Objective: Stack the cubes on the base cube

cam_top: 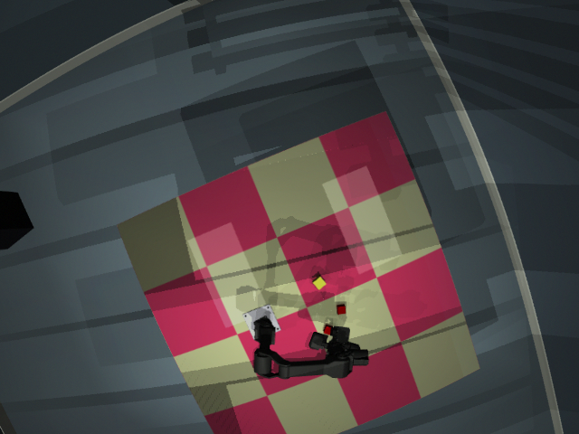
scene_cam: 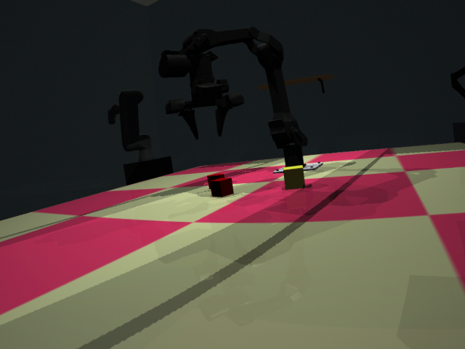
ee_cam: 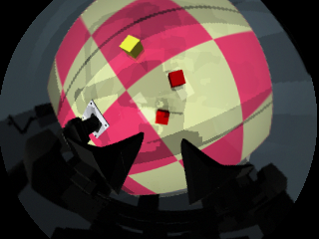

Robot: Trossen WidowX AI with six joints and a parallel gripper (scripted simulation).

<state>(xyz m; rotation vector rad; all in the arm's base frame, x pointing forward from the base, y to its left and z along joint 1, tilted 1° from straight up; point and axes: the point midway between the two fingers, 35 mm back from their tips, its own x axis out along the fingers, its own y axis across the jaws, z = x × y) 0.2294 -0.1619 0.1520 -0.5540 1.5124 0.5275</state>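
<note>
My gripper tip is 20 cm to the right of the yellow base cube, 10 cm above it and 7 cm short of it.
</note>
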